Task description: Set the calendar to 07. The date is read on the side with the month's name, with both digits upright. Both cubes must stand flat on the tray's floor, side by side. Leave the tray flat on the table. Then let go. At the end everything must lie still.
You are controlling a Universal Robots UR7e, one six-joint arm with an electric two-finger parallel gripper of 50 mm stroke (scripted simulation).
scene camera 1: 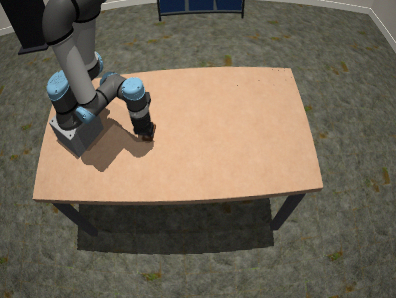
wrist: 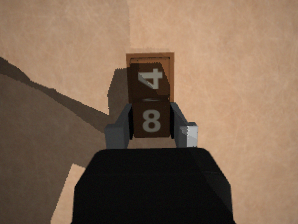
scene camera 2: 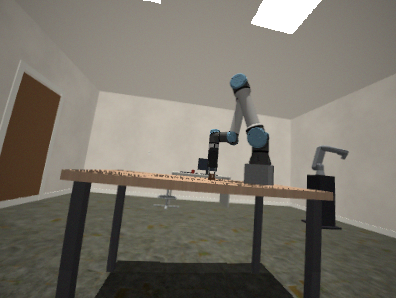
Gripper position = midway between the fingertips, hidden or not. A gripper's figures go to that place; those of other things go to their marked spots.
Labels:
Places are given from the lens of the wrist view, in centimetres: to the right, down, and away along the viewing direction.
my gripper (wrist: pixel 151 113): 0, 0, 17
brown cube (wrist: pixel 150 77): 0, -3, 14

